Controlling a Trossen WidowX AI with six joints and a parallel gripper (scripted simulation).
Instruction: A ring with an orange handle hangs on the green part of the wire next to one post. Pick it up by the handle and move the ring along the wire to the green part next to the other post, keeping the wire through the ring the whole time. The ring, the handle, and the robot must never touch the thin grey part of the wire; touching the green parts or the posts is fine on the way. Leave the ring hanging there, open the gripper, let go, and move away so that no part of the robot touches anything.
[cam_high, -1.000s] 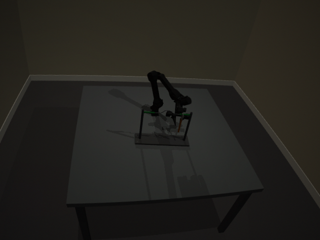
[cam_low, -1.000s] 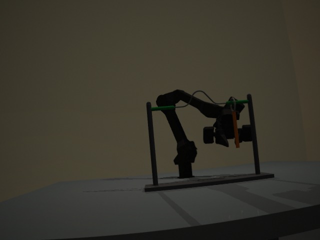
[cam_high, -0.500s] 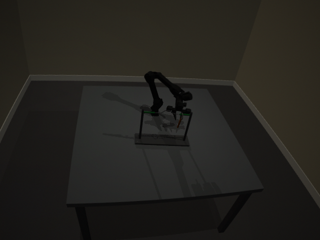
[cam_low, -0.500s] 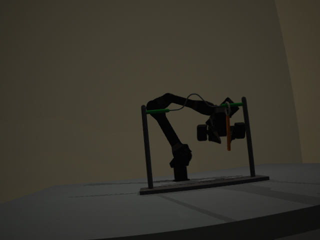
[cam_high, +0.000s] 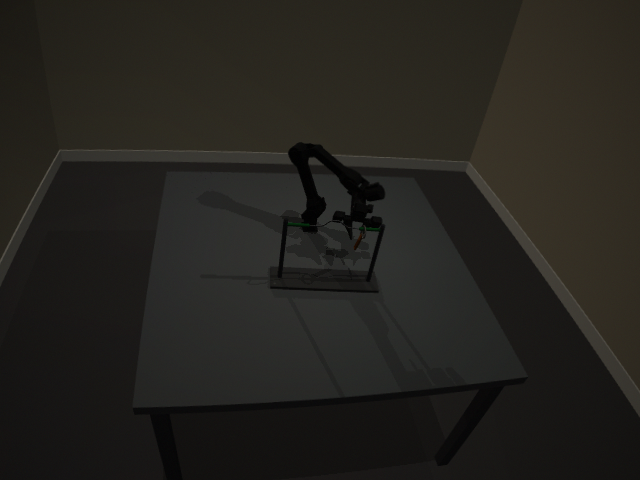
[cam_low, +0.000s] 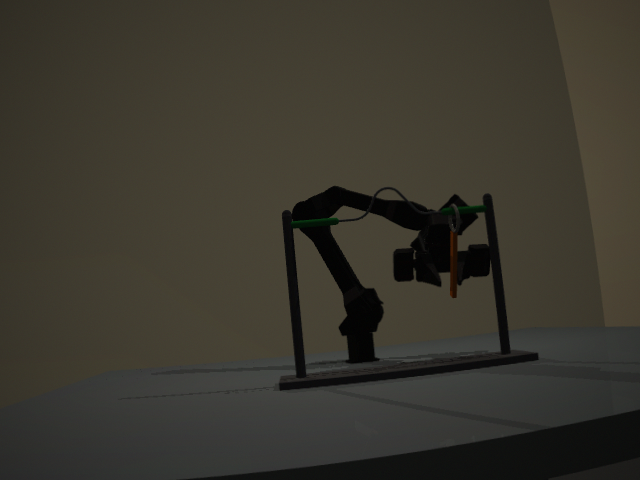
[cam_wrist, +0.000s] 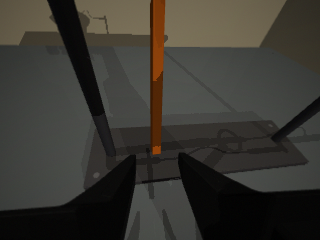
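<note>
Right now the ring with orange handle is 6 cm ahead of my gripper tip, 1 cm to the right of it and 7 cm above it.
</note>
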